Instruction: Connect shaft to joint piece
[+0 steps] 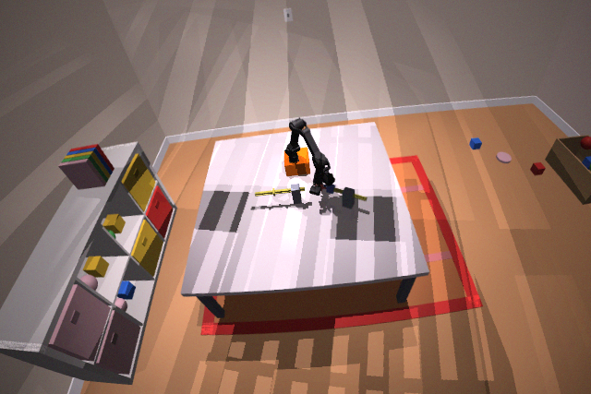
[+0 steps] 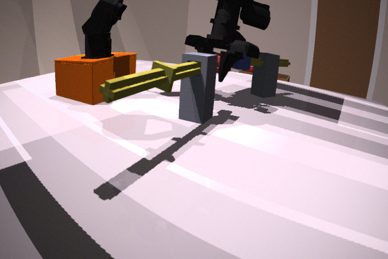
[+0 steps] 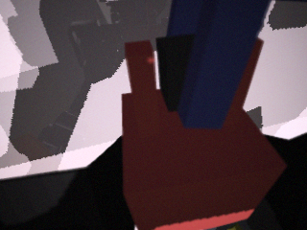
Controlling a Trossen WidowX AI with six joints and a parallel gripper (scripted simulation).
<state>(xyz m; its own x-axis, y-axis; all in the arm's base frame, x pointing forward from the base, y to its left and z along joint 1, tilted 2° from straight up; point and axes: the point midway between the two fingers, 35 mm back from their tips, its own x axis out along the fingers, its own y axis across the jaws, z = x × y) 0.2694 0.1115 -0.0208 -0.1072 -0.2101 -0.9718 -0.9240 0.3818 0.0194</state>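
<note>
The red joint piece is 10 mm ahead of my gripper tip, 20 mm to the left of it and 40 mm above it.
</note>
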